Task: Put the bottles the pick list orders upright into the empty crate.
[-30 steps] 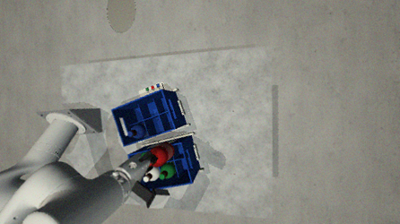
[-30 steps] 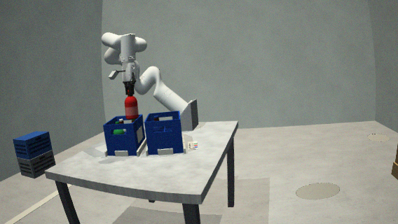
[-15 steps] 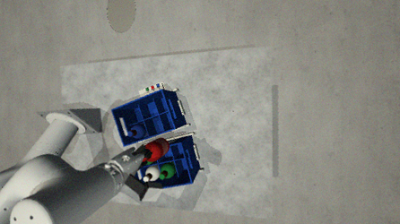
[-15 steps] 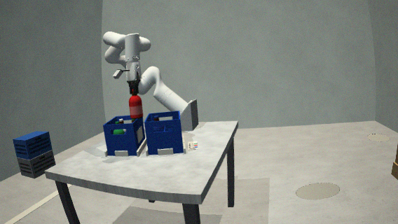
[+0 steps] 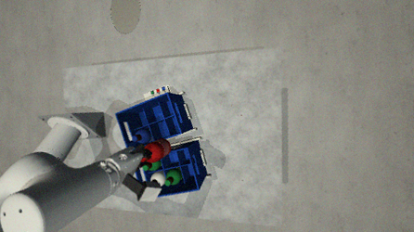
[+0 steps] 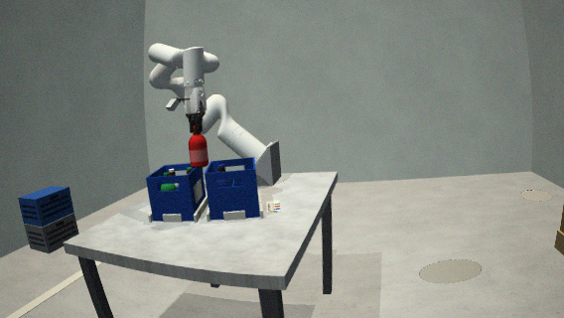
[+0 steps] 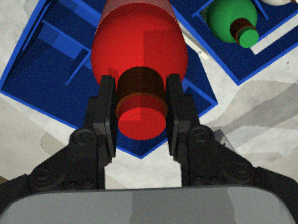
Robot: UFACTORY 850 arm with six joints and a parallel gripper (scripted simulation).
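Right now my hand is 7 cm above the red-label bottle. Round my hand: green-label bottle 11 cm behind, 10 cm to the right, 25 cm below; white-label bottle 9 cm behind, 18 cm to the right, 25 cm below; blue-label bottle 15 cm behind, 4 cm to the left, 25 cm below.
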